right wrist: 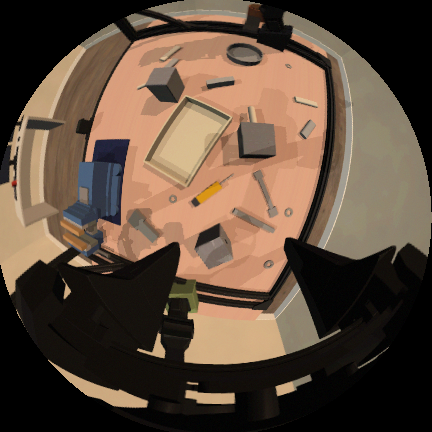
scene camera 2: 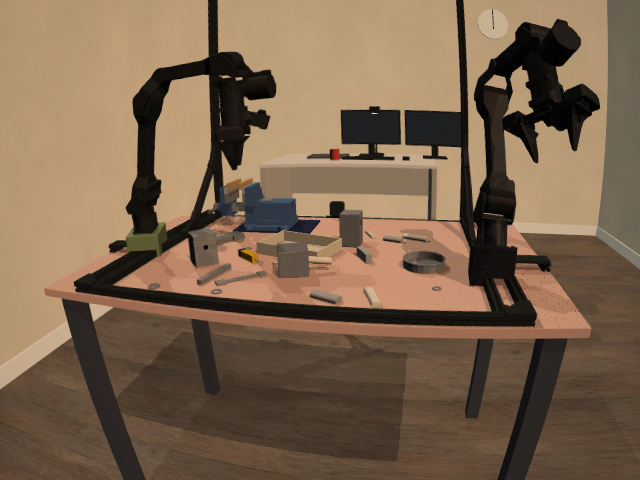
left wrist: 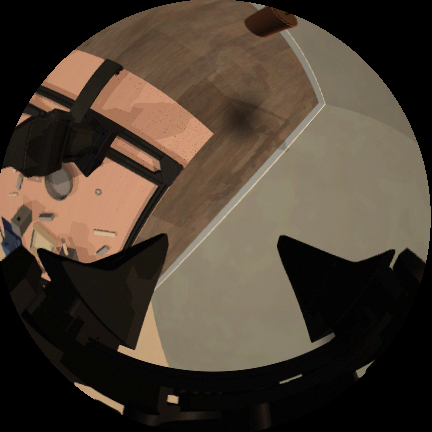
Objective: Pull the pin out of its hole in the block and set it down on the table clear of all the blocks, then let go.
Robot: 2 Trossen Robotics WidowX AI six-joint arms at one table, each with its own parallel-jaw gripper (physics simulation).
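Frame: origin at the left arm's base, x ahead, y left, z up, level; centimetres.
Seen in the pictures: left gripper, fingertip midpoint: (scene camera 2: 554, 156) (left wrist: 224, 241); right gripper, fingertip midpoint: (right wrist: 233, 246) (scene camera 2: 236, 167); left arm's base at its link origin: (scene camera 2: 492, 249) (left wrist: 83, 141); right arm's base at its link origin: (right wrist: 178, 304) (scene camera 2: 145, 229).
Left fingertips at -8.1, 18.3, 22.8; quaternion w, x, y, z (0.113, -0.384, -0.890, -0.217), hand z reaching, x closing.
Note:
Offsets run from my left fingertips to a thing's top centre, as dx, dy, dz.
A beige pin @(+48.4, -16.3, -25.8) (scene camera 2: 320, 259) (right wrist: 252, 114) sticks out sideways from the middle grey block @(+52.9, -14.6, -23.7) (scene camera 2: 293, 260) (right wrist: 257, 140); its inner end is hidden. Another grey block @(+77.7, -15.6, -21.7) (scene camera 2: 204, 249) (right wrist: 214, 248) with a dark hole stands at the left of the scene view. A taller grey block @(+44.7, -37.8, -20.7) (scene camera 2: 351, 228) (left wrist: 21, 219) (right wrist: 165, 84) stands farther back. My left gripper (scene camera 2: 555, 155) (left wrist: 224, 241) is open and empty, high at the right of the scene view, far from the pin. My right gripper (scene camera 2: 234, 166) (right wrist: 233, 246) is open and empty, high above the table's left part.
A beige tray @(+56.6, -29.1, -26.6) (scene camera 2: 266, 252) (right wrist: 207, 151) lies behind the middle block. A yellow-handled tool @(+66.0, -19.8, -27.9) (scene camera 2: 248, 255) (right wrist: 209, 193), loose bars and rings lie around. A round grey dish @(+23.9, -24.1, -27.6) (scene camera 2: 423, 262) (right wrist: 244, 54) is near the left arm's base. A blue vise (scene camera 2: 271, 213) (right wrist: 102, 187) stands at the back.

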